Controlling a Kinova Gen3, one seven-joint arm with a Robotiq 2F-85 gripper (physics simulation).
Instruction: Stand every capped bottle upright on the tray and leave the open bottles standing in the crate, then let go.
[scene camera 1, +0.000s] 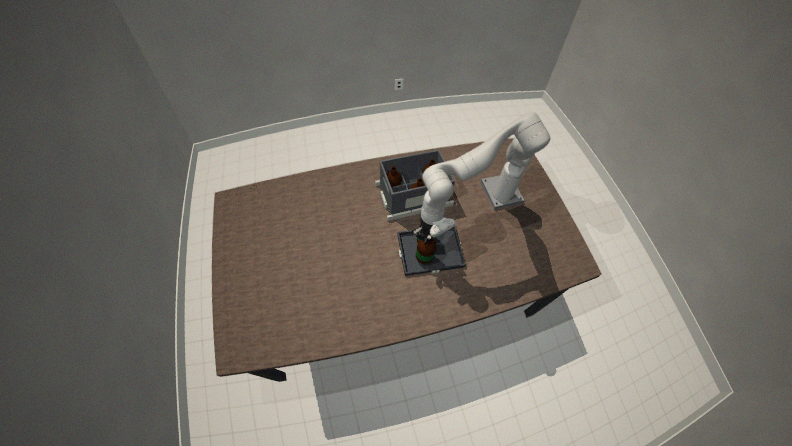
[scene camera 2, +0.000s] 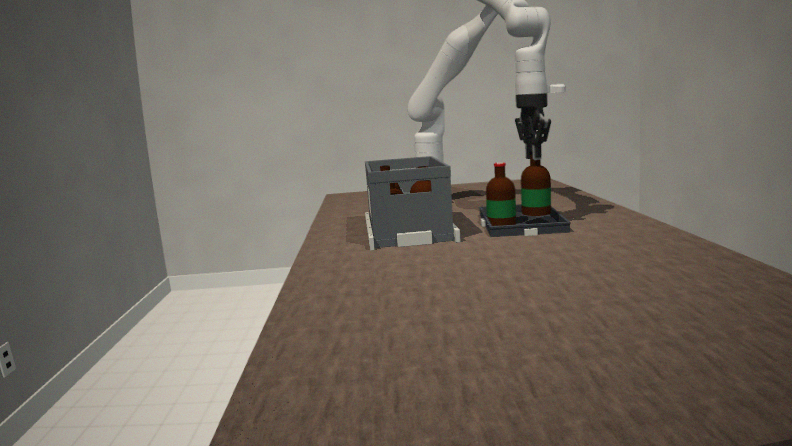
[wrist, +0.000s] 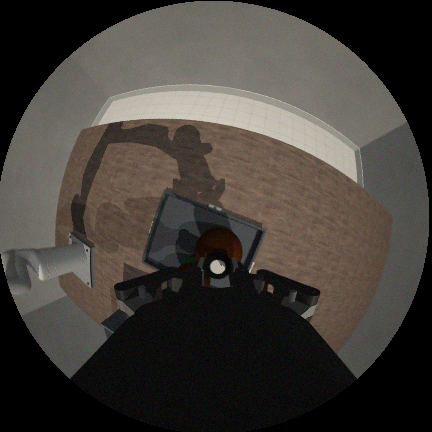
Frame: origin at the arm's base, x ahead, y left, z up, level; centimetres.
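Seen in the pictures: gripper, fingertip midpoint: (scene camera 1: 427, 238) (scene camera 2: 533, 159) (wrist: 217, 264); arm's base at its link origin: (scene camera 1: 501, 194) (wrist: 79, 255).
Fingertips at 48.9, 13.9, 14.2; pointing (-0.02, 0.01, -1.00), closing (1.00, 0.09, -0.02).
Note:
Offsets run from my fingertips to a thing's top centre, as dx, dy, dz.
My gripper (scene camera 1: 425, 238) (scene camera 2: 533, 155) (wrist: 217, 264) is shut on the neck of a brown bottle with a green label @(-0.1, +0.5, +1.9) (scene camera 1: 425, 252) (scene camera 2: 535, 188) (wrist: 218, 243). A pale disc shows at its top in the wrist view. It is upright, its base a little above the black tray @(-4.4, -1.7, -14.3) (scene camera 1: 448, 269) (scene camera 2: 548, 228) (wrist: 172, 212). A red-capped brown bottle @(-4.5, -7.2, -0.8) (scene camera 2: 501, 191) stands upright on the tray's crate side. It is mostly hidden in the wrist view. The grey crate @(-10.0, -30.6, +0.7) (scene camera 1: 391, 200) (scene camera 2: 410, 216) (wrist: 114, 320) holds brown bottles (scene camera 1: 394, 177) (scene camera 2: 423, 186), partly hidden by its walls; I see no coloured caps there.
White blocks (scene camera 1: 404, 214) (scene camera 2: 414, 238) stand against the crate's foot, and small white blocks (scene camera 1: 435, 271) (scene camera 2: 530, 231) against the tray. The crate's high walls and dividers stand close beside the tray. The arm's base (scene camera 1: 503, 193) is at the table's robot end, beyond crate and tray.

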